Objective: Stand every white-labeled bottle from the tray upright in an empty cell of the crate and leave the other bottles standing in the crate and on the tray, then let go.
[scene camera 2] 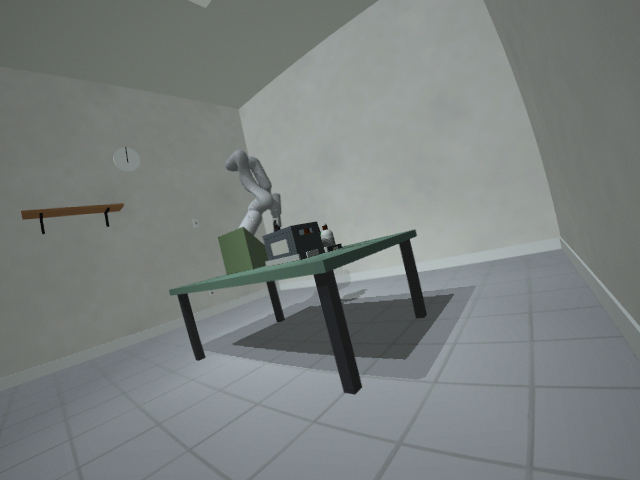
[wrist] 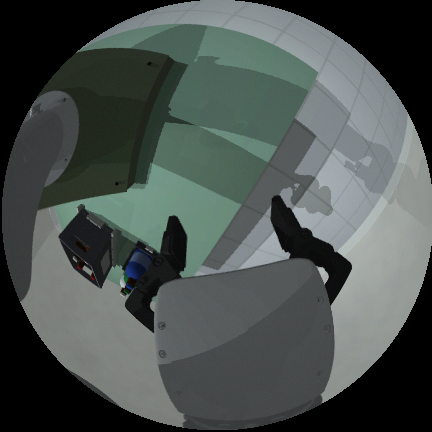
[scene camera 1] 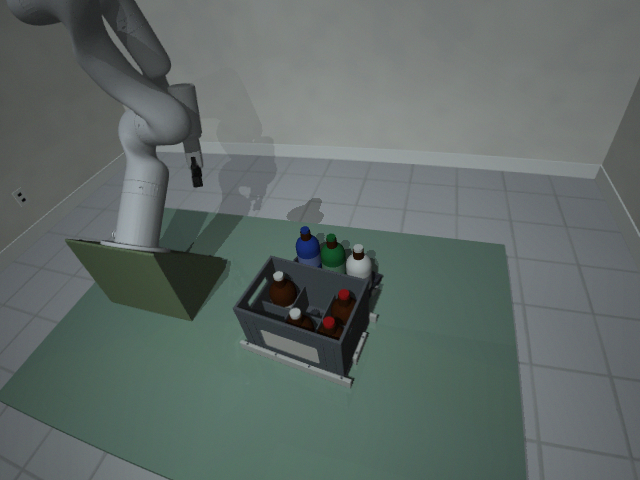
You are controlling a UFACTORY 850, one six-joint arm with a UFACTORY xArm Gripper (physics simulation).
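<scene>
A white-labeled bottle (scene camera 1: 358,268) (scene camera 2: 327,238) with a white cap stands upright at the right end of the dark tray (scene camera 1: 378,279), beside a green bottle (scene camera 1: 332,255) and a blue bottle (scene camera 1: 308,248) (wrist: 139,263). The grey crate (scene camera 1: 249,324) (scene camera 2: 308,242) (wrist: 94,230) stands in front of the tray. Two brown bottles with white caps and two with red caps stand in it. Space without a bottle shows between the rear left and rear right bottles; the crate walls partly hide the cells. My gripper (scene camera 1: 197,182) (scene camera 2: 277,227) (wrist: 225,216) is open and empty, high up and well left of the bottles.
The arm stands on a green block (scene camera 1: 139,279) (scene camera 2: 236,251) (wrist: 100,155) left of the crate. White strips (scene camera 1: 297,363) lie along the crate's foot, at its front and right sides. All stand on a green table (scene camera 1: 439,361) (scene camera 2: 305,267).
</scene>
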